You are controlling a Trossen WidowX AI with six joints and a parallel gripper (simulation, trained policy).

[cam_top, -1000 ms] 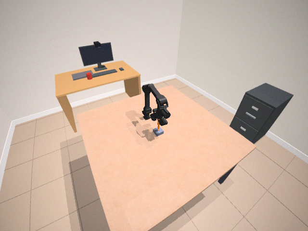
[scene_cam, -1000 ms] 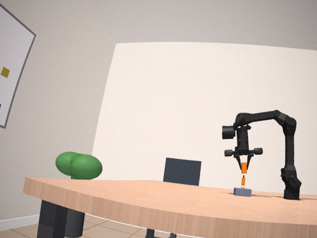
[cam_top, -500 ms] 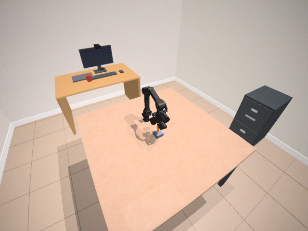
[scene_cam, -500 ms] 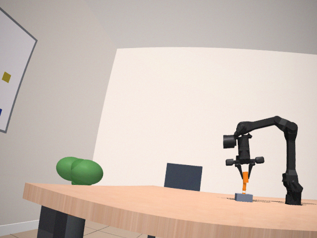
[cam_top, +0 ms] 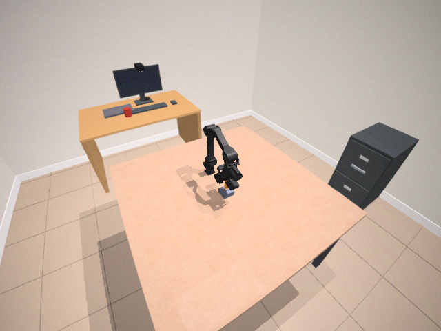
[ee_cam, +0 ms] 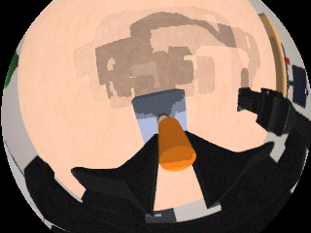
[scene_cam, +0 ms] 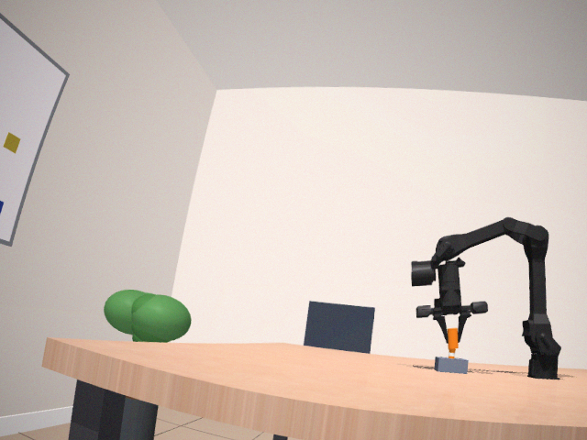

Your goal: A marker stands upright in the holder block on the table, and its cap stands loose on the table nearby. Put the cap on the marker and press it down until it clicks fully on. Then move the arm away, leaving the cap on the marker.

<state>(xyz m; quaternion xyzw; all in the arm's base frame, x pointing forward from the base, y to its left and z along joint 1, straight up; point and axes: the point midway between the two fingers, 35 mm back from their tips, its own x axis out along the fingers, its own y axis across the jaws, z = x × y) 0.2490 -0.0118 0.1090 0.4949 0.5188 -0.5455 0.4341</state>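
Right now the marker is right at my gripper tip. From my gripper tip the other things lie so: orange cap (10 mm above); holder block (60 mm below).
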